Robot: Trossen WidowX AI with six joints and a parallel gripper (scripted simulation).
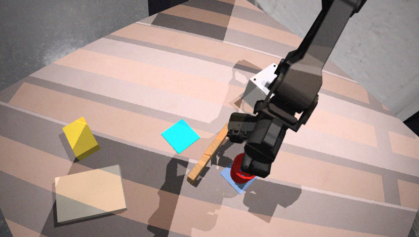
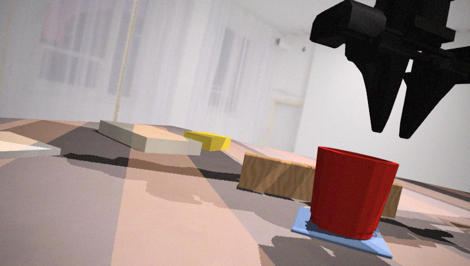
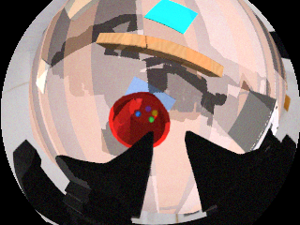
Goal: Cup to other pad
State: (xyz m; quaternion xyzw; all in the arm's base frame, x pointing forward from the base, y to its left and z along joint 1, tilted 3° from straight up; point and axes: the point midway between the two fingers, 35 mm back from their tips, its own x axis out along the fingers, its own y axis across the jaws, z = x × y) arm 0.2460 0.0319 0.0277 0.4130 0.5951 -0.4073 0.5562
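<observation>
My gripper tip is 30 mm short of the red cup, 10 mm to the right of it and 60 mm above it. The rest, counted from my gripper tip: long wooden bar 40 mm ahead, 90 mm to the right, 90 mm below; light blue pad 30 mm ahead, 10 mm to the left, 110 mm below; cyan pad 40 mm ahead, 200 mm to the right, 110 mm below.
</observation>
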